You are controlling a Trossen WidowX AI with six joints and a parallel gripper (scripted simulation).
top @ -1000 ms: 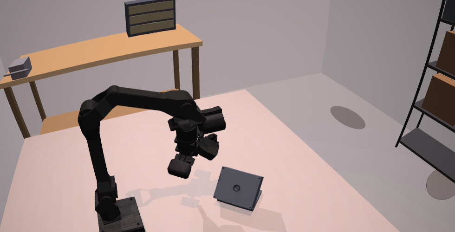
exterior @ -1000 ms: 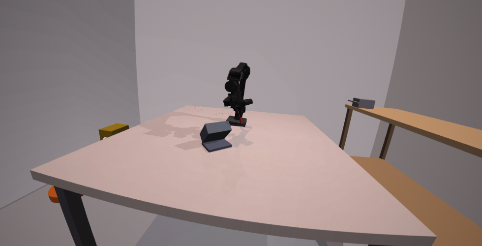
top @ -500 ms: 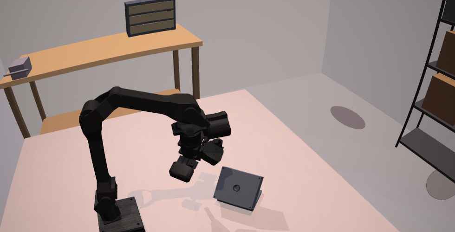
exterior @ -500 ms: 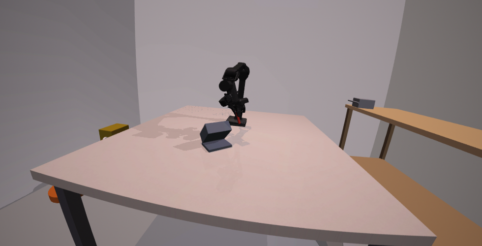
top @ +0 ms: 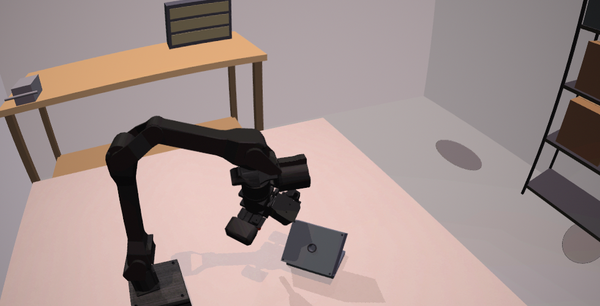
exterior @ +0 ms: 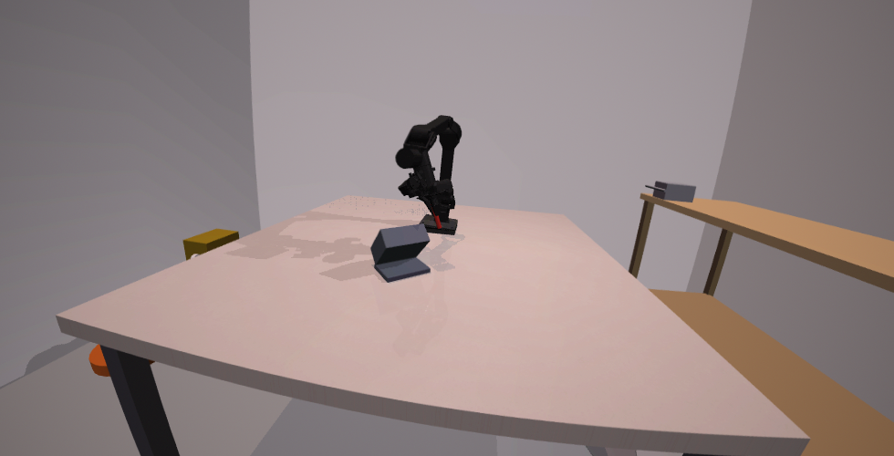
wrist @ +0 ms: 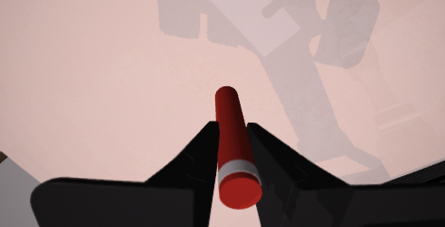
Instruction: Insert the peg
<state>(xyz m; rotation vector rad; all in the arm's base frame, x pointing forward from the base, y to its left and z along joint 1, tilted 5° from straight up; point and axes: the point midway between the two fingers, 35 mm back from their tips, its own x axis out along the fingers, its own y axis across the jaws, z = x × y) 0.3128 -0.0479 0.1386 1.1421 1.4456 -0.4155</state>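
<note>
The grey sloped panel lies 10 cm ahead of my gripper tip, 10 cm to the right of it and 6 cm below it. Round my gripper tip: red round peg 2 cm above.
</note>
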